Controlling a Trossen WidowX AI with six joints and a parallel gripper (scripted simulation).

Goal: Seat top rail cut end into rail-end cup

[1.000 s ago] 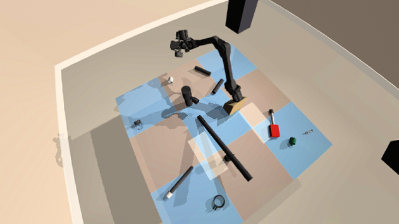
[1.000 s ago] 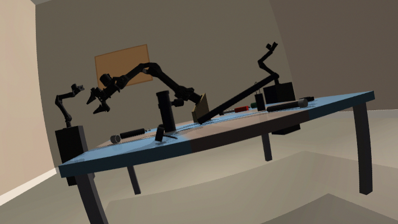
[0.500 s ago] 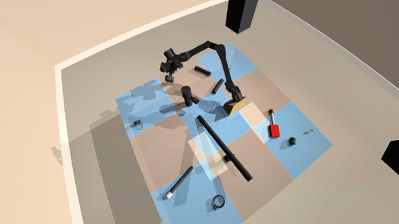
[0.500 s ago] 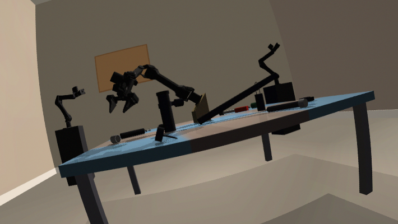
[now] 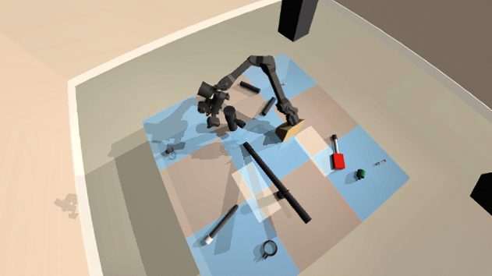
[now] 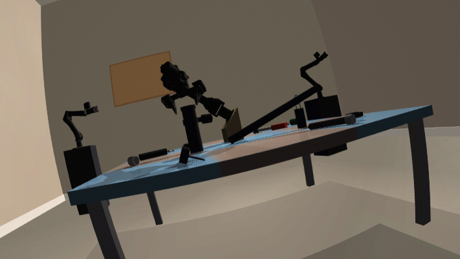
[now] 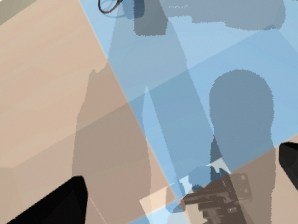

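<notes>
Right now my gripper tip is 150 mm past the rail-end cup, 100 mm to the right of it and 50 mm above it. Also, from my gripper tip: green cap: 770 mm to the left, 530 mm behind, 160 mm below; red-handled tool: 570 mm to the left, 550 mm behind, 170 mm below.
</notes>
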